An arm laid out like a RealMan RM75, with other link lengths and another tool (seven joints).
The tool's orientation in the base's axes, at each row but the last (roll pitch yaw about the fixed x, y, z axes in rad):
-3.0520, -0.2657, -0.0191
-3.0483, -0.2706, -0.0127
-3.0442, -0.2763, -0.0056
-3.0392, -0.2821, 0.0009
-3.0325, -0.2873, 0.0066
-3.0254, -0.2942, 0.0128
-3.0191, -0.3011, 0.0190
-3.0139, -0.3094, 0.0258
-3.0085, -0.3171, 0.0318
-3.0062, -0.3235, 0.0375
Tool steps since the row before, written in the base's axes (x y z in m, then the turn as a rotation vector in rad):
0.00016, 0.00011, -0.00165, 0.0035, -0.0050, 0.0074
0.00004, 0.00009, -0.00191, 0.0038, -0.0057, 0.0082
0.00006, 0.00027, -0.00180, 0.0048, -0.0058, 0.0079
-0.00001, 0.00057, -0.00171, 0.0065, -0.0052, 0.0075
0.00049, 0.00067, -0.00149, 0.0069, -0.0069, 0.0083
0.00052, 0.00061, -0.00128, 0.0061, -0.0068, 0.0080
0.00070, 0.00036, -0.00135, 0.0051, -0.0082, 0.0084
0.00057, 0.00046, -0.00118, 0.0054, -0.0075, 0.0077
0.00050, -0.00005, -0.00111, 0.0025, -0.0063, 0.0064
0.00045, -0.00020, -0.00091, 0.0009, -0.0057, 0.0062
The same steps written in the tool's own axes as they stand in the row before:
-0.00028, 0.00003, 0.00164, 0.0054, 0.0044, -0.0066
-0.00047, 0.00008, 0.00185, 0.0059, 0.0050, -0.0074
-0.00043, -0.00010, 0.00177, 0.0068, 0.0051, -0.0068
-0.00049, -0.00040, 0.00169, 0.0083, 0.0046, -0.0059
0.00005, -0.00049, 0.00163, 0.0089, 0.0062, -0.0067
0.00013, -0.00044, 0.00144, 0.0081, 0.0061, -0.0067
0.00027, -0.00016, 0.00153, 0.0072, 0.0074, -0.0075
0.00019, -0.00028, 0.00135, 0.0073, 0.0068, -0.0067
0.00013, 0.00023, 0.00119, 0.0042, 0.0056, -0.0062
0.00013, 0.00035, 0.00096, 0.0026, 0.0049, -0.0064

